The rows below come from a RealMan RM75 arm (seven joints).
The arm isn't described. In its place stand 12 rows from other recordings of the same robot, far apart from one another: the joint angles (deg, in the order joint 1, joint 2, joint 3, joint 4, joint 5, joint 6, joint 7), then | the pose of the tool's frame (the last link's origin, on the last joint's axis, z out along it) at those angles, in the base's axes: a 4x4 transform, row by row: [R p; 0 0 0 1], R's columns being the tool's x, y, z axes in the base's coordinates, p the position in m.
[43.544 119.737 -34.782 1.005 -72.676 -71.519 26.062] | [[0.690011, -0.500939, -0.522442, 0.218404], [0.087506, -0.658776, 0.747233, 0.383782], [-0.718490, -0.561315, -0.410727, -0.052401], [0, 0, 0, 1]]
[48.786 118.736 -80.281 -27.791 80.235 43.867 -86.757] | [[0.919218, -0.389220, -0.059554, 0.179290], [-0.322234, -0.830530, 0.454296, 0.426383], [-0.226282, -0.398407, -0.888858, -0.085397], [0, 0, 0, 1]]
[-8.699 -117.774 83.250 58.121 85.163 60.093 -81.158] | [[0.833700, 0.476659, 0.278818, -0.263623], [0.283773, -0.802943, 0.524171, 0.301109], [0.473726, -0.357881, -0.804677, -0.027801], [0, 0, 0, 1]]
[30.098 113.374 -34.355 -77.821 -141.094 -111.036 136.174] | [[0.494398, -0.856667, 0.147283, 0.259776], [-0.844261, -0.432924, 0.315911, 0.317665], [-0.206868, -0.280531, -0.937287, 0.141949], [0, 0, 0, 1]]
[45.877 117.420 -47.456 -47.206 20.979 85.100 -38.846] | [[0.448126, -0.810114, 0.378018, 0.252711], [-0.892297, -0.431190, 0.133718, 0.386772], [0.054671, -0.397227, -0.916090, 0.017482], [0, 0, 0, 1]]
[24.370 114.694 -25.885 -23.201 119.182 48.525 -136.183] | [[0.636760, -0.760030, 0.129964, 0.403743], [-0.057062, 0.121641, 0.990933, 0.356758], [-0.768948, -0.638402, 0.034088, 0.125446], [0, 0, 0, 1]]
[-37.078 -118.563 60.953 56.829 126.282 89.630 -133.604] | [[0.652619, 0.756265, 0.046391, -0.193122], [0.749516, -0.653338, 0.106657, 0.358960], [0.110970, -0.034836, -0.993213, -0.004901], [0, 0, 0, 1]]
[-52.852 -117.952 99.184 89.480 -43.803 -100.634 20.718] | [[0.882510, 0.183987, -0.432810, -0.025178], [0.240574, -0.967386, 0.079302, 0.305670], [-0.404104, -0.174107, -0.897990, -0.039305], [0, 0, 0, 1]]
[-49.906 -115.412 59.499 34.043 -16.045 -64.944 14.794] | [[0.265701, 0.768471, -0.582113, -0.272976], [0.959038, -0.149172, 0.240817, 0.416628], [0.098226, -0.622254, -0.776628, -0.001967], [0, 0, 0, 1]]
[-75.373 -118.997 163.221 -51.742 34.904 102.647 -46.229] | [[0.928238, -0.147057, -0.341686, -0.199853], [-0.172320, -0.984030, -0.044619, 0.382306], [-0.329668, 0.100296, -0.938754, 0.056272], [0, 0, 0, 1]]
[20.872 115.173 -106.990 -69.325 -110.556 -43.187 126.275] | [[0.882091, -0.469208, -0.041938, 0.183380], [-0.416727, -0.818734, 0.394986, 0.330201], [-0.219666, -0.330937, -0.917730, -0.084039], [0, 0, 0, 1]]
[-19.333 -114.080 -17.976 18.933 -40.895 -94.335 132.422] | [[0.667903, 0.669860, 0.324335, -0.376879], [0.204459, -0.584167, 0.785459, 0.239432], [0.715613, -0.458297, -0.527126, 0.038267], [0, 0, 0, 1]]
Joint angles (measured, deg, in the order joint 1, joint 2, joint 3, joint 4, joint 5, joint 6, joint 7), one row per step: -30.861, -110.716, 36.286, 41.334, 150.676, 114.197, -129.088; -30.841, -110.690, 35.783, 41.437, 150.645, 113.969, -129.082; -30.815, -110.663, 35.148, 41.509, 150.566, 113.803, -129.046; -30.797, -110.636, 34.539, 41.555, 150.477, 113.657, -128.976; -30.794, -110.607, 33.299, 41.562, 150.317, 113.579, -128.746; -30.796, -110.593, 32.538, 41.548, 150.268, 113.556, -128.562; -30.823, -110.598, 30.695, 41.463, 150.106, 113.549, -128.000; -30.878, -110.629, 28.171, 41.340, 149.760, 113.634, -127.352; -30.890, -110.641, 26.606, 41.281, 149.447, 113.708, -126.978; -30.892, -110.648, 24.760, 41.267, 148.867, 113.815, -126.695; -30.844, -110.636, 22.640, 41.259, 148.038, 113.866, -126.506
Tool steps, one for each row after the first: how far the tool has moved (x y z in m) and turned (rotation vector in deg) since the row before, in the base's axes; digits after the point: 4 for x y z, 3 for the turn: -0.0005, 0.0009, 0.0008, 0.678, -0.048, 0.108; -0.0003, 0.0008, 0.0009, 0.745, -0.208, 0.144; -0.0003, 0.0008, 0.0009, 0.701, -0.235, 0.108; -0.0001, 0.0011, 0.0014, 1.183, -0.677, 0.165; -0.0001, 0.0005, 0.0008, 0.669, -0.411, 0.078; 0.0001, 0.0012, 0.0016, 1.574, -1.128, 0.064; 0.0006, 0.0016, 0.0022, 2.151, -1.686, 0.151; 0.0004, 0.0010, 0.0015, 1.402, -1.098, 0.101; 0.0008, 0.0014, 0.0021, 1.800, -1.393, 0.195; 0.0007, 0.0018, 0.0027, 2.238, -1.623, 0.356
